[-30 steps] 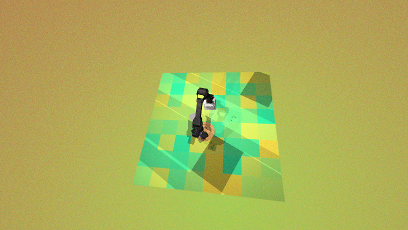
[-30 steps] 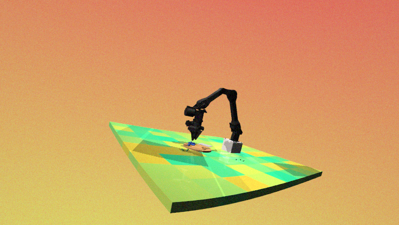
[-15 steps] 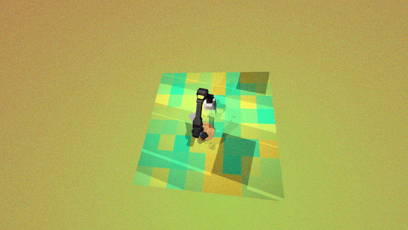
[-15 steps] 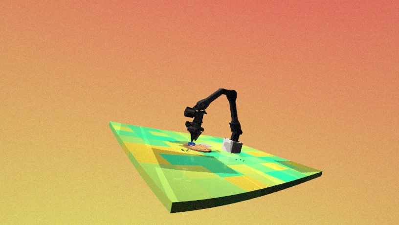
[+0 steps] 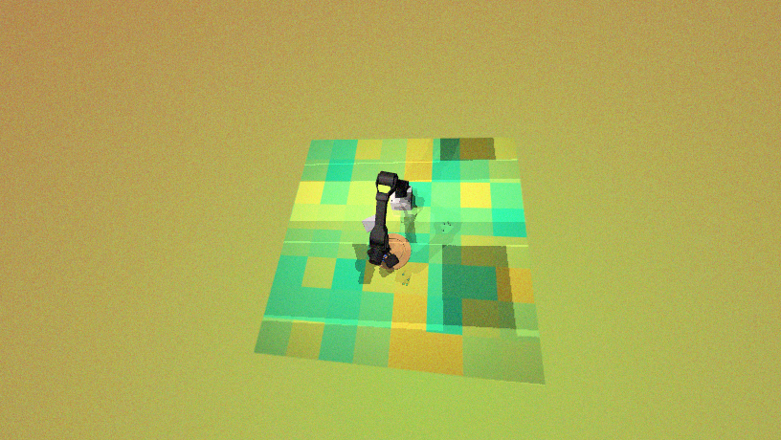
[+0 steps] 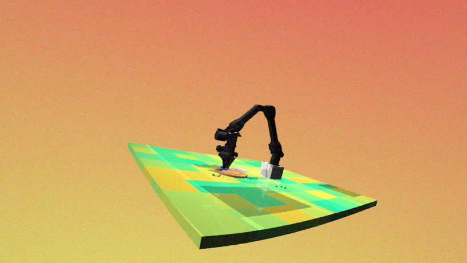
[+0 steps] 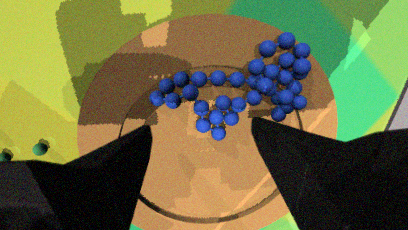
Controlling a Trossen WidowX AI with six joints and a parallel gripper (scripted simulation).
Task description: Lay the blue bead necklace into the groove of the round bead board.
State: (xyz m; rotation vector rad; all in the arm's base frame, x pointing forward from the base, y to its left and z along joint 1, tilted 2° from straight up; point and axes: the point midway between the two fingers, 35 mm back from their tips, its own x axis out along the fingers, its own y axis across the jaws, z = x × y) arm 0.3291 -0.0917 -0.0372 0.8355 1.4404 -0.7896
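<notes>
Now: the round bead board 3 cm to the left of my gripper tip, 2 cm behind it and 1 cm below it. The rest, counted from my gripper tip: flat grey piece: 20 cm behind, 8 cm to the right, 2 cm below.
</notes>
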